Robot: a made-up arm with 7 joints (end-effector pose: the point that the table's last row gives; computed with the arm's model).
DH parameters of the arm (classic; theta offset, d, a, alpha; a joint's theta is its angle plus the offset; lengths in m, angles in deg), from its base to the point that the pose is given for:
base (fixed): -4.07 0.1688 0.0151 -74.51
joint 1: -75.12 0.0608 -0.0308 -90
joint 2: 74 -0.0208 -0.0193 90
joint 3: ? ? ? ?
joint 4: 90 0.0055 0.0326 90
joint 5: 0 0.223 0.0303 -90
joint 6: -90 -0.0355 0.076 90
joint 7: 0.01 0.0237 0.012 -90
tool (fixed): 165.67 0.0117 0 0
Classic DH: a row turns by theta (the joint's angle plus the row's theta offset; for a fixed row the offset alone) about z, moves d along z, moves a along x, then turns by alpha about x.
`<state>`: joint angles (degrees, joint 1 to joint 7).
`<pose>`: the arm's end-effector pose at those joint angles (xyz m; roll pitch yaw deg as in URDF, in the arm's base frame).
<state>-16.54 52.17 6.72 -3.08 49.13 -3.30 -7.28</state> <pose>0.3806 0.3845 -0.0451 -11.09 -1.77 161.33</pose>
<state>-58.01 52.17 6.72 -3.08 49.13 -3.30 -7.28</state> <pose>0.4991 0.2951 0.2464 -26.96 35.27 144.94</pose>
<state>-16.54 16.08 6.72 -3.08 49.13 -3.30 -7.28</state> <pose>0.3702 0.1948 -0.2088 23.94 7.13 161.99</pose>
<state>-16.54 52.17 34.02 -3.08 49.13 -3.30 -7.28</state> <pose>0.3319 0.4857 0.0761 -12.76 19.51 178.20</pose>
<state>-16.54 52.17 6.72 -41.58 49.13 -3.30 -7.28</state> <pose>0.3192 0.2264 0.0752 -27.55 15.92 128.96</pose>
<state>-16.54 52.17 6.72 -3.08 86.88 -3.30 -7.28</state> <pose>0.3799 0.3984 -0.0362 -47.84 -9.21 170.95</pose>
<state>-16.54 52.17 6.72 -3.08 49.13 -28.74 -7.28</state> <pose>0.3593 0.3512 -0.0548 -12.19 -7.73 136.71</pose>
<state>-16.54 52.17 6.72 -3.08 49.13 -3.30 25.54</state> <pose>0.3722 0.3843 -0.0407 -21.64 28.78 152.23</pose>
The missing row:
joint 3: 90 -0.3657 0.0367 -90
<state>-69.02 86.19 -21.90 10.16 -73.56 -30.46 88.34</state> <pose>0.3915 0.3662 0.3536 154.81 20.67 -80.42</pose>
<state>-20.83 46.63 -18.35 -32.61 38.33 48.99 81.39</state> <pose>0.3613 0.2054 -0.0581 -13.35 88.47 171.82</pose>
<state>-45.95 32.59 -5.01 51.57 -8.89 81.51 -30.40</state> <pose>0.4376 0.3257 -0.2972 137.20 -81.46 141.81</pose>
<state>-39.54 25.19 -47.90 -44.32 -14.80 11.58 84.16</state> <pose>0.2531 -0.0758 -0.0231 116.80 38.64 -153.53</pose>
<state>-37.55 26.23 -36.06 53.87 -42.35 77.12 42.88</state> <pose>0.3164 0.2037 -0.4025 -23.68 -45.02 -90.80</pose>
